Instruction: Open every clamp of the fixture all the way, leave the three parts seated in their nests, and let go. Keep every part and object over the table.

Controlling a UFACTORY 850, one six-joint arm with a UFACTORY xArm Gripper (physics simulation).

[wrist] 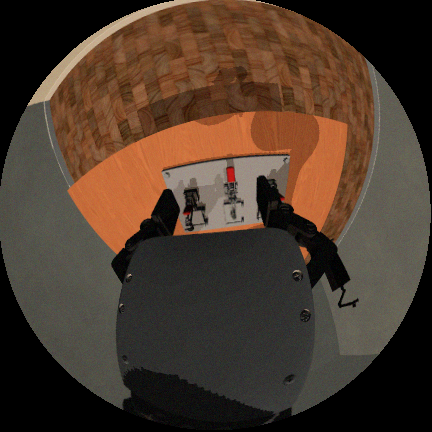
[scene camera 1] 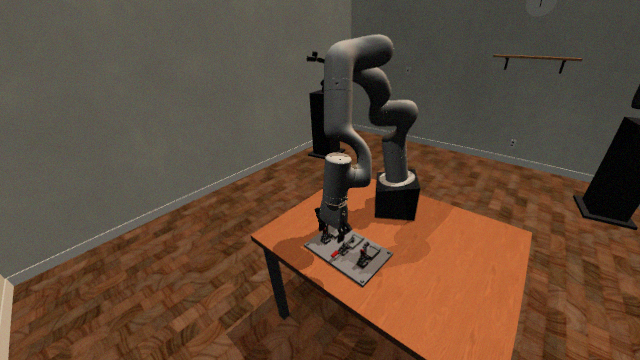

Labels:
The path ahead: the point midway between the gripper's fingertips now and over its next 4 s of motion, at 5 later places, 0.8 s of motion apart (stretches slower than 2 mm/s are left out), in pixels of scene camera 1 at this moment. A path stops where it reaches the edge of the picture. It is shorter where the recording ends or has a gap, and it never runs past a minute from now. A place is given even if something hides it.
My gripper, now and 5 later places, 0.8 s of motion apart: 330, 235; 328, 223; 293, 212; 308, 218; 339, 227; 374, 246

